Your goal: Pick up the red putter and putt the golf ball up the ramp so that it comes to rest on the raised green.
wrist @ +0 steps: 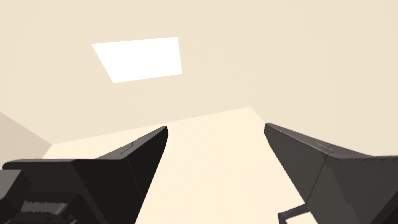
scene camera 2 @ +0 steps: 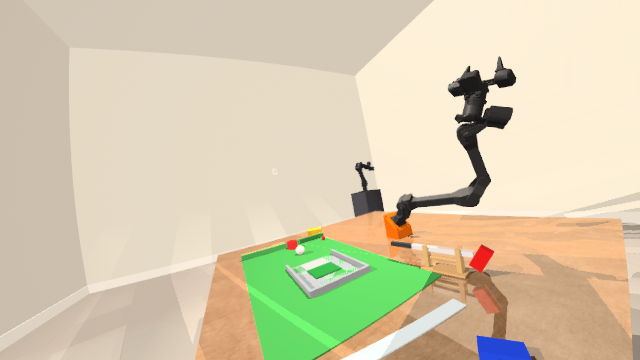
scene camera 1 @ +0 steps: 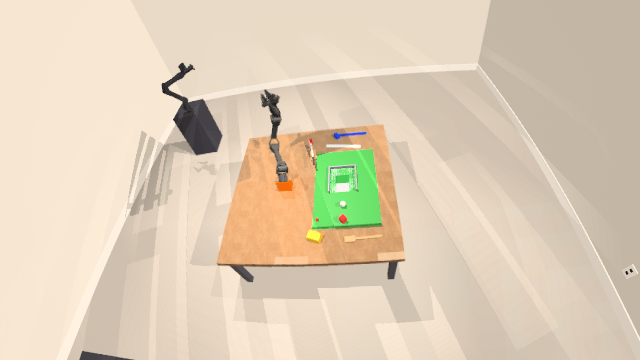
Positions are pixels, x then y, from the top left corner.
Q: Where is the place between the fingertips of my gripper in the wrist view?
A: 214,128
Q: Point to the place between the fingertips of my gripper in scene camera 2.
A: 483,61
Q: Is my gripper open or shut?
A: Open.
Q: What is my gripper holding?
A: Nothing.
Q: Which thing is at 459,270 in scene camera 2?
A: A wooden rack.
